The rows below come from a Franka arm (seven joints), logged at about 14 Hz.
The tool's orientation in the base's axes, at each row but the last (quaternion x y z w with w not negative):
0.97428 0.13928 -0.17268 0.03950
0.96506 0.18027 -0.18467 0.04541
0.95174 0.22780 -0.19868 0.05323
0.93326 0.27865 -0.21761 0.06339
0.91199 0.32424 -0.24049 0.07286
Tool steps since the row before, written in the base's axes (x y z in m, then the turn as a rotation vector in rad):
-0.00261 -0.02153 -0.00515 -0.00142 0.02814 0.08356
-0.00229 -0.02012 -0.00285 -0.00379 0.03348 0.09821
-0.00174 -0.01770 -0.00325 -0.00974 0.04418 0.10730
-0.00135 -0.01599 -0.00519 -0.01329 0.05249 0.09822
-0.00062 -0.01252 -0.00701 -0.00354 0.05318 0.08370
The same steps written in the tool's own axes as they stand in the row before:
-0.00611 0.01973 0.00837 -0.02306 -0.02495 -0.08137
-0.00759 0.01783 0.00653 -0.02881 -0.03048 -0.09498
-0.00741 0.01494 0.00699 -0.03292 -0.04261 -0.10325
-0.00660 0.01265 0.00899 -0.02748 -0.05149 -0.09578
-0.00398 0.00953 0.00998 -0.01347 -0.04558 -0.08711

